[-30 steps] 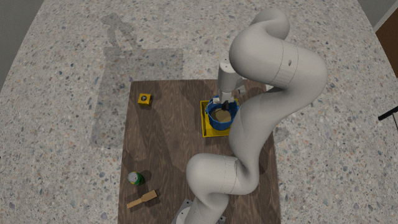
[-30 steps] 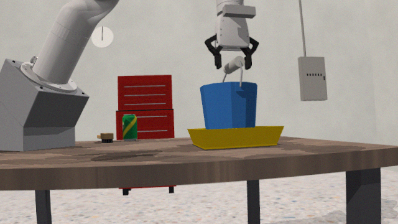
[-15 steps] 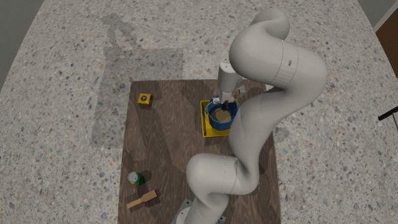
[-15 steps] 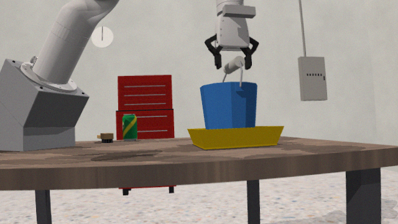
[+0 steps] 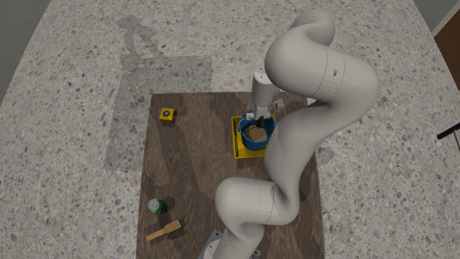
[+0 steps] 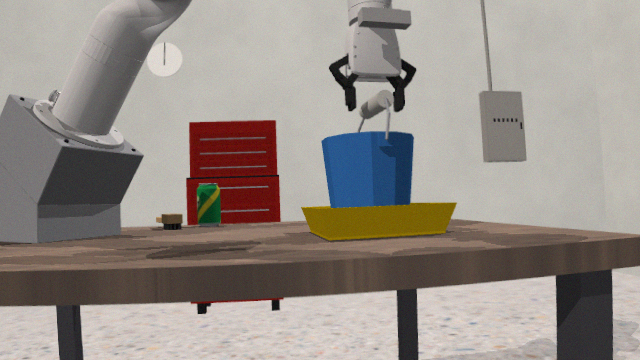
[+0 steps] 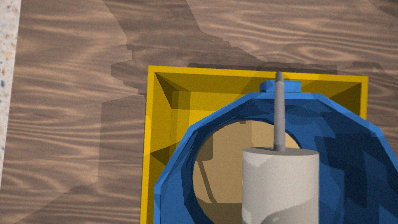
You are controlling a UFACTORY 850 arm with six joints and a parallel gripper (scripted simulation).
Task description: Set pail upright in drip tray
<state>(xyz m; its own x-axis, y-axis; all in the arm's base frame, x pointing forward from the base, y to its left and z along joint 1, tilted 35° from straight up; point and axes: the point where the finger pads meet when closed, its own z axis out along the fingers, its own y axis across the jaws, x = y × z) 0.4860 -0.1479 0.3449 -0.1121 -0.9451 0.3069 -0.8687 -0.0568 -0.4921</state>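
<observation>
The pail handle lies 10 mm behind my hand and 30 mm below it. The rest, counted from my hand: yellow drip tray: 20 mm behind, 220 mm below; blue pail: 10 mm behind, 90 mm below.
</observation>
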